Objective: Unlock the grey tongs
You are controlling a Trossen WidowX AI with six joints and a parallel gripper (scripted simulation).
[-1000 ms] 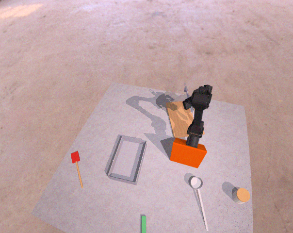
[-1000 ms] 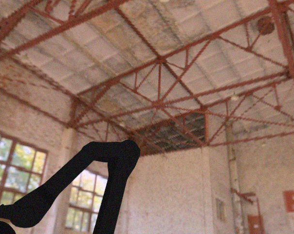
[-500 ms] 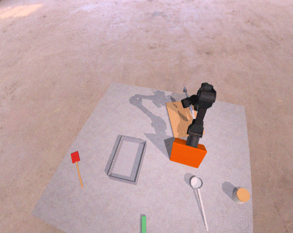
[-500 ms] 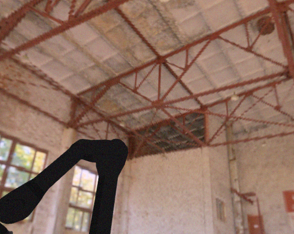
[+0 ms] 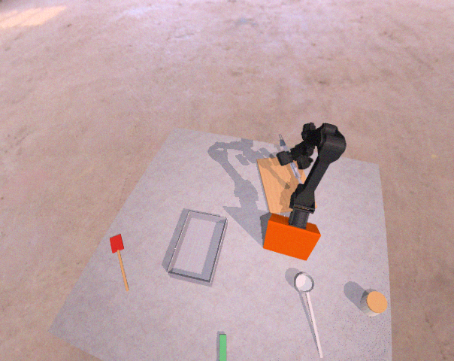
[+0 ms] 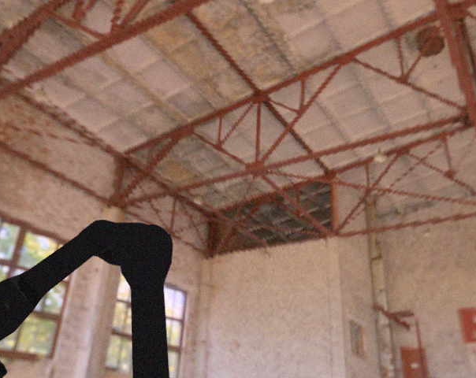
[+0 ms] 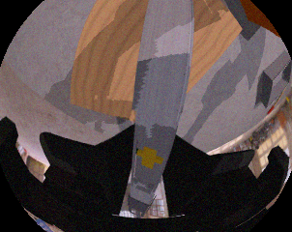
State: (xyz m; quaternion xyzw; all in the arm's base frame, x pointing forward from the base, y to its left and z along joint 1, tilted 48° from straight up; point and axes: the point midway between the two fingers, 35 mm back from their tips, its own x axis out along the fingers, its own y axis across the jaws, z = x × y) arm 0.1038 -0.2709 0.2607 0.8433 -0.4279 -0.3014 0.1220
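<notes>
Right now my gripper tip is 30 mm below the yellow lock piece, 20 mm past it and 10 mm to the right of it. Also, from my gripper tip: wooden board (130 mm below, 30 mm to the left, 20 mm behind); cork-lidded jar (530 mm to the left, 490 mm behind, 100 mm below); roasting tin (520 mm to the left, 250 mm ahead, 110 mm below).
</notes>
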